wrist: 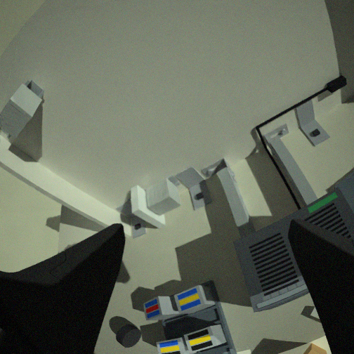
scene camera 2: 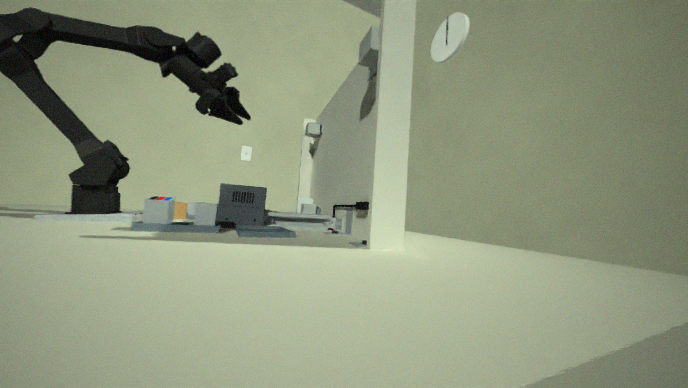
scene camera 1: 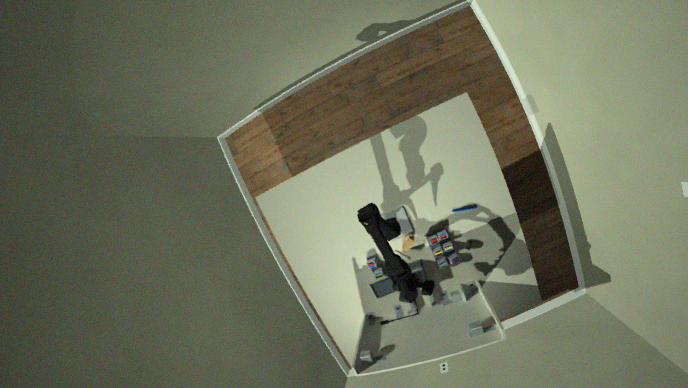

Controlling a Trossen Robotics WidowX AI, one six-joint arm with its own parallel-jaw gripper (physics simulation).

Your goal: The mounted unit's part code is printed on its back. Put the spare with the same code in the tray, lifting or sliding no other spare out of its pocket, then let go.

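Pixels of known places: gripper, fingertip midpoint: (scene camera 2: 246, 121) (scene camera 1: 419, 292); arm's base, origin of the base link: (scene camera 2: 95, 213) (scene camera 1: 391, 224).
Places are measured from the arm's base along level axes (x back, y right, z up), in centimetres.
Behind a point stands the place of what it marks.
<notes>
The dark grey vented unit (scene camera 1: 419, 271) @[x -26.5, y -7.7, z 8.5 cm] (scene camera 2: 243, 210) @[x -30.2, y 6.1, z 2.8 cm] (wrist: 245, 260) stands by two light rails, with a green mark on one edge. No code on its back is readable. Several spares with coloured stripes sit in a dark rack (wrist: 223, 320); in the wrist view these include a blue-red one (wrist: 152, 309), a blue-yellow one (wrist: 190, 299) and a black-yellow one (wrist: 201, 340). Two more spares (scene camera 1: 371, 264) @[x -17.2, y 16.0, z 4.1 cm] (scene camera 1: 378, 274) @[x -24.1, y 14.2, z 3.8 cm] stand beyond the arm. The dark flat tray (scene camera 1: 382, 288) @[x -35.6, y 15.7, z -1.1 cm] (scene camera 2: 266, 232) @[x -35.6, y 21.3, z -0.5 cm] lies beside them. My gripper (scene camera 2: 246, 121) @[x -27.6, y -6.1, z 27.8 cm] (wrist: 209, 232) is open and empty, high above the table, tilted toward the panel.
A pale upright panel (scene camera 1: 440, 325) (wrist: 175, 100) carries grey blocks. A thin black bent rod (scene camera 2: 345, 205) @[x -54.1, y 9.2, z 5.7 cm] (wrist: 292, 109) reaches from it toward the unit. An orange block (scene camera 1: 408, 243) @[x -11.6, y -6.0, z 3.6 cm] (scene camera 2: 180, 211) @[x -14.9, y -3.1, z 1.3 cm], a blue bar (scene camera 1: 465, 208) @[x -4.0, y -39.9, z -0.4 cm] and a dark cylinder (scene camera 1: 474, 244) @[x -22.1, y -38.7, z 2.6 cm] (wrist: 127, 336) are around the racks.
</notes>
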